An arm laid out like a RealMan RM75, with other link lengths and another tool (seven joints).
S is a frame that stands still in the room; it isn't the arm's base.
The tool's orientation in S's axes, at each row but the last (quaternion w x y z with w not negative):
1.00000, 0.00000, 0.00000, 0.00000
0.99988, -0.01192, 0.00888, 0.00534
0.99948, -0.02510, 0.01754, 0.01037
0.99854, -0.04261, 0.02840, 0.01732
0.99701, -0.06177, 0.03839, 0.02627
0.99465, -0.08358, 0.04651, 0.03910
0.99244, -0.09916, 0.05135, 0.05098
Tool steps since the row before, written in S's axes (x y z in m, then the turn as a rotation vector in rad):
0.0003, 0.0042, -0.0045, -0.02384, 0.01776, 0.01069
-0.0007, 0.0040, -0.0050, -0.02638, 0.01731, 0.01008
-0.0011, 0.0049, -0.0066, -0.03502, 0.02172, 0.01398
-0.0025, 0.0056, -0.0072, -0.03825, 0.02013, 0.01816
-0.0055, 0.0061, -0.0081, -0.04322, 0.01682, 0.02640
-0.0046, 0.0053, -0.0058, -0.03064, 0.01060, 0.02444
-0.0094, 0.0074, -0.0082, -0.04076, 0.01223, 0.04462
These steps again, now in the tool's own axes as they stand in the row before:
0.0003, 0.0042, -0.0045, -0.02384, 0.01776, 0.01069
-0.0006, 0.0041, -0.0049, -0.02637, 0.01735, 0.01002
-0.0008, 0.0052, -0.0064, -0.03506, 0.02175, 0.01384
-0.0019, 0.0063, -0.0068, -0.03857, 0.01993, 0.01768
-0.0045, 0.0073, -0.0077, -0.04434, 0.01594, 0.02506
-0.0036, 0.0065, -0.0052, -0.03209, 0.00907, 0.02316
-0.0077, 0.0098, -0.0074, -0.04422, 0.00792, 0.04224

